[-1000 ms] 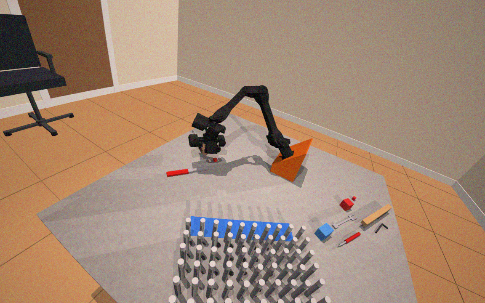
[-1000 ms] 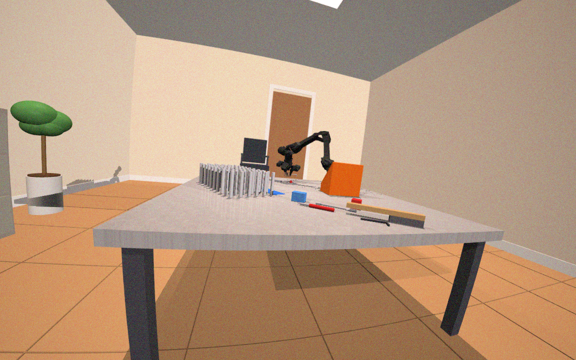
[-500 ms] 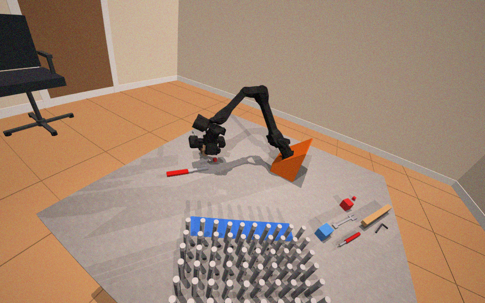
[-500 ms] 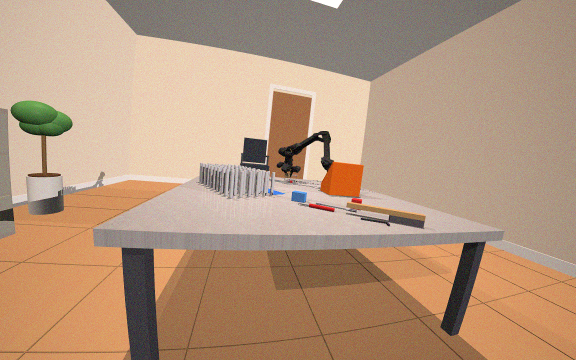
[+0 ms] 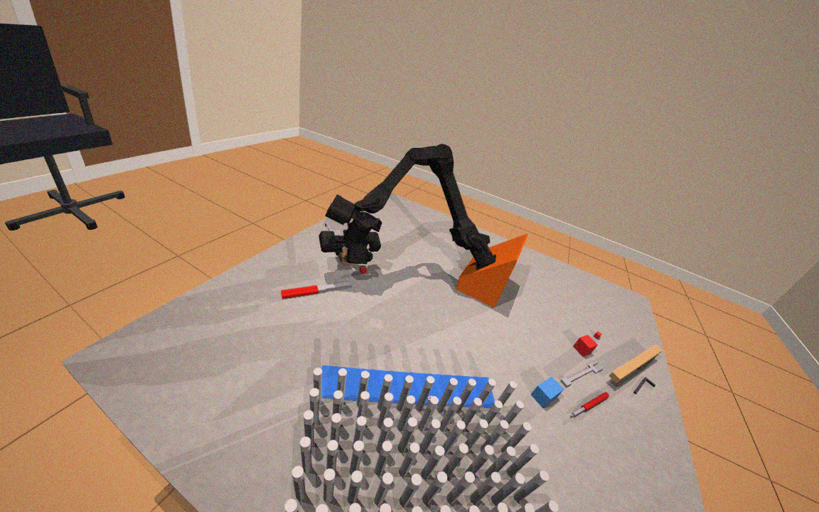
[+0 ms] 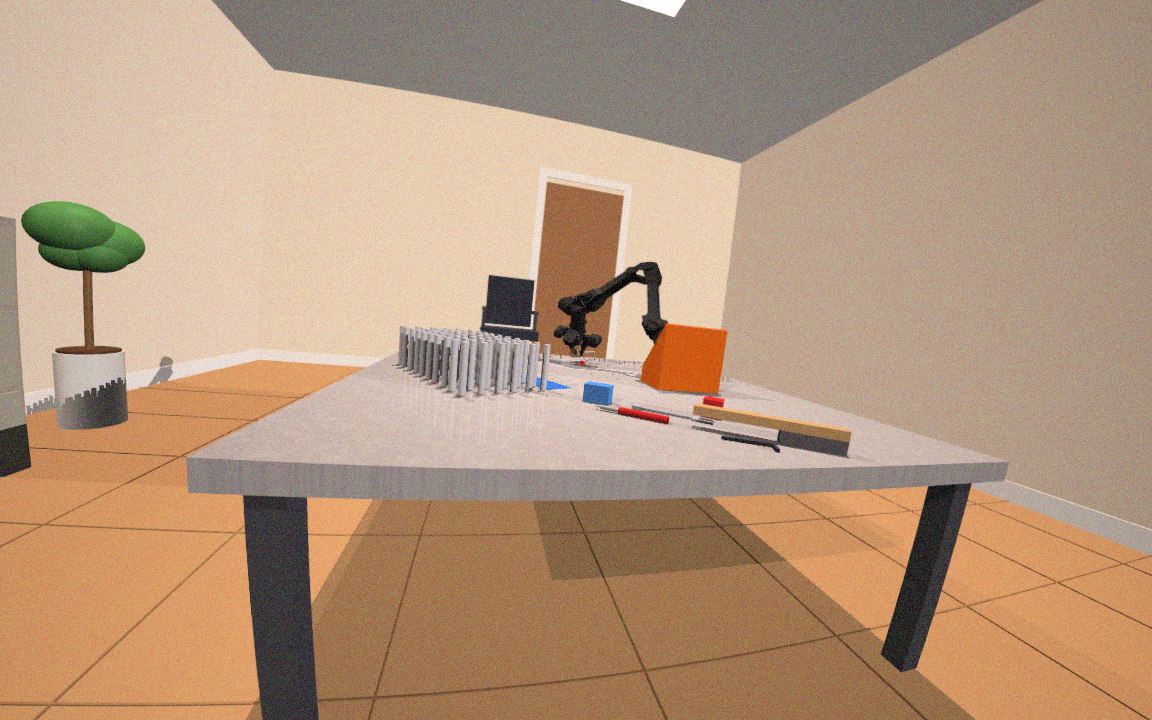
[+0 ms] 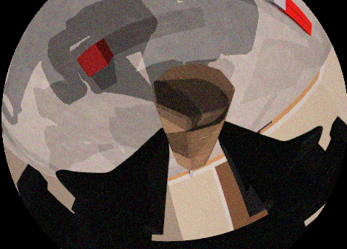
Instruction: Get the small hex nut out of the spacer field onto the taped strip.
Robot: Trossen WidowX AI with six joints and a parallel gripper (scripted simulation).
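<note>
Right now the hook tool is 8 cm to the right of my gripper tip and 7 cm behind it. From my gripper tip the other things lie so: blue cube (68 cm to the left, 20 cm ahead, 1 cm below); small wrench (79 cm to the left, 8 cm ahead, 3 cm below); blue taped strip (36 cm to the left, 32 cm ahead, 3 cm below).
</note>
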